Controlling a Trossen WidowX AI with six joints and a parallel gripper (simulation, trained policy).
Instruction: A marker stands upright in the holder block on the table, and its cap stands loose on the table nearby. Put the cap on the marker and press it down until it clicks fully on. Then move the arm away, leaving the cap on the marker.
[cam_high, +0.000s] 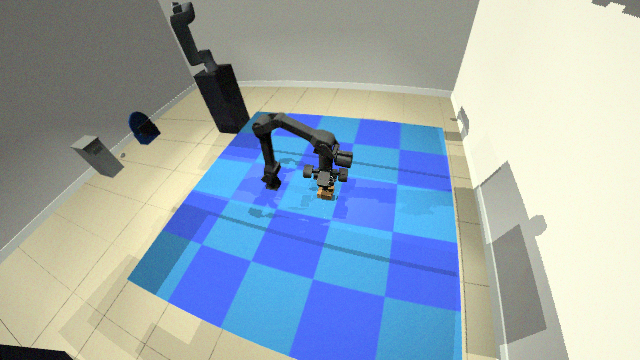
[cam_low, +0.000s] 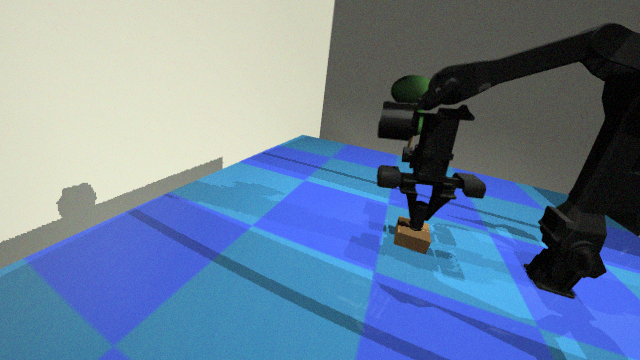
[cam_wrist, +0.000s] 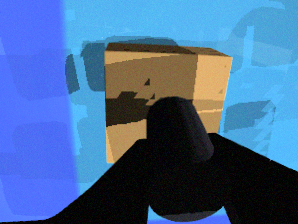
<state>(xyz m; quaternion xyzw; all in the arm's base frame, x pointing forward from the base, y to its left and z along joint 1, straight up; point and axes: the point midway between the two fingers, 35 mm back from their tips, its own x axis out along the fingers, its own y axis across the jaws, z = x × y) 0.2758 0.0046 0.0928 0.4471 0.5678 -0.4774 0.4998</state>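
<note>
Right now my gripper tip is 1 cm below the black cap. Round my gripper tip: holder block (4 cm below).
</note>
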